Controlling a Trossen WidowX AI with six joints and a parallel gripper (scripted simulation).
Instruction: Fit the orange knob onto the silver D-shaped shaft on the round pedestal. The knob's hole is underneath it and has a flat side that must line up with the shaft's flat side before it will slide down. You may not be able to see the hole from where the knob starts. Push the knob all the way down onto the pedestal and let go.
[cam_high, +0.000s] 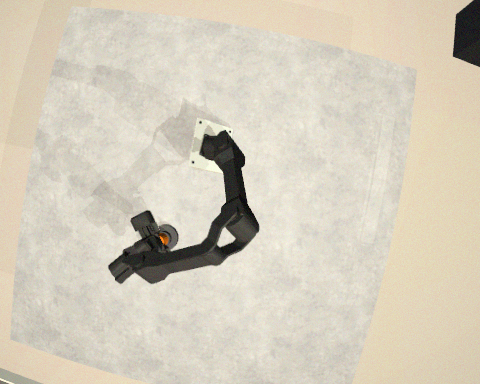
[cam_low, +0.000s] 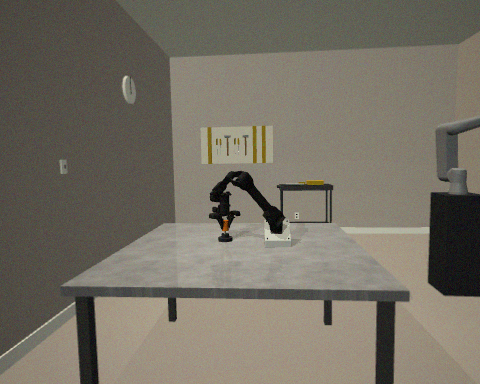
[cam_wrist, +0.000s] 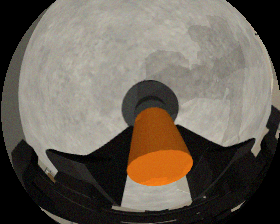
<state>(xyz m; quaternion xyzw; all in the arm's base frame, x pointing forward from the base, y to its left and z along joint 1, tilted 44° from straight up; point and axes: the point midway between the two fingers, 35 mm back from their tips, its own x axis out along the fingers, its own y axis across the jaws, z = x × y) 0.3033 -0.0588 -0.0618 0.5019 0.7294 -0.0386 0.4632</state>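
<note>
My gripper tip is now 30 mm below the orange knob. From my gripper tip the other things lie so: round dark pedestal 40 mm below.
</note>
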